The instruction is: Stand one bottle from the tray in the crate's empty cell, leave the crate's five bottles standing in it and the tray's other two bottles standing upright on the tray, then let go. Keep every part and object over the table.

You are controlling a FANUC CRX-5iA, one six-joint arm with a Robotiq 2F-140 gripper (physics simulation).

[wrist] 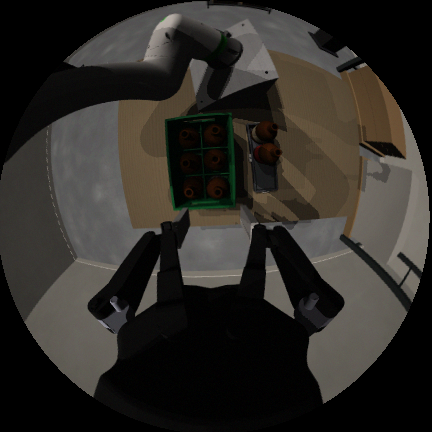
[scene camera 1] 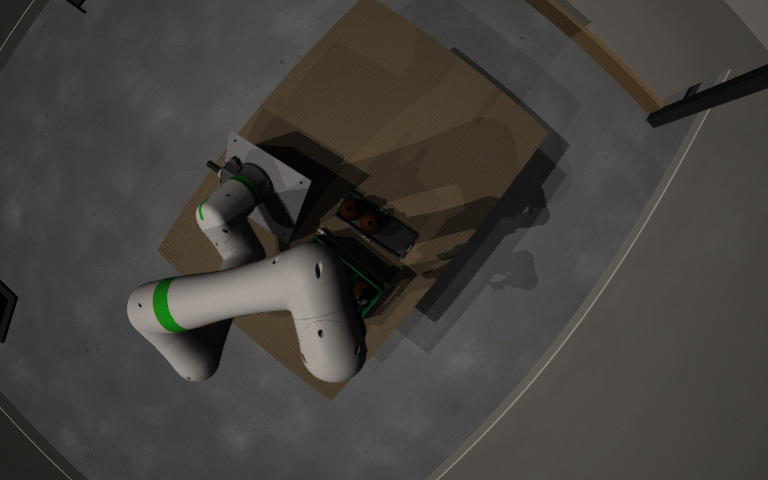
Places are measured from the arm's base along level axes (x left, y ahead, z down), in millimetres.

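Where they show: gripper, between the fingertips: (wrist: 214,214); arm's base, origin of its link: (wrist: 223,53) (scene camera 1: 255,182).
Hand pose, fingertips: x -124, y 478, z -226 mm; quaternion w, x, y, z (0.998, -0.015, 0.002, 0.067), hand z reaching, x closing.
Things, the pixels of their top centre, and the offset from my fingertips. "*": a spot on its surface instead. Level surfaces: height alone.
- dark tray, a spot on its surface: (scene camera 1: 398,236) (wrist: 266,178) * dx +217, dy +20, dz +368 mm
- end bottle, centre of its top: (scene camera 1: 349,208) (wrist: 274,126) dx +211, dy -162, dz +213 mm
- red-labelled bottle, centre of its top: (scene camera 1: 370,223) (wrist: 277,151) dx +206, dy -82, dz +213 mm
- wooden table, height of its surface: dz +373 mm
The green crate (wrist: 233,165) (scene camera 1: 370,306) stands on the table; in the wrist view a brown bottle stands in each of its cells, among them the near right bottle (wrist: 217,188). One crate bottle (scene camera 1: 360,289) shows in the scene view beside the arm. The dark tray (wrist: 265,179) (scene camera 1: 398,236) lies beside the crate. Two brown bottles stand upright at one end of it: the end bottle (wrist: 265,131) (scene camera 1: 349,208) and the red-labelled bottle (wrist: 269,154) (scene camera 1: 370,223). My gripper (wrist: 214,214) is partly open and empty, raised above and clear of the crate. The arm hides the gripper in the scene view.
The robot's pale base plate (scene camera 1: 291,180) (wrist: 260,67) stands on the wooden table (scene camera 1: 362,56) (wrist: 142,200), near the crate and tray. The white arm (scene camera 1: 243,294) (wrist: 165,50) reaches over the crate. A wooden cabinet (wrist: 377,110) stands beyond the table.
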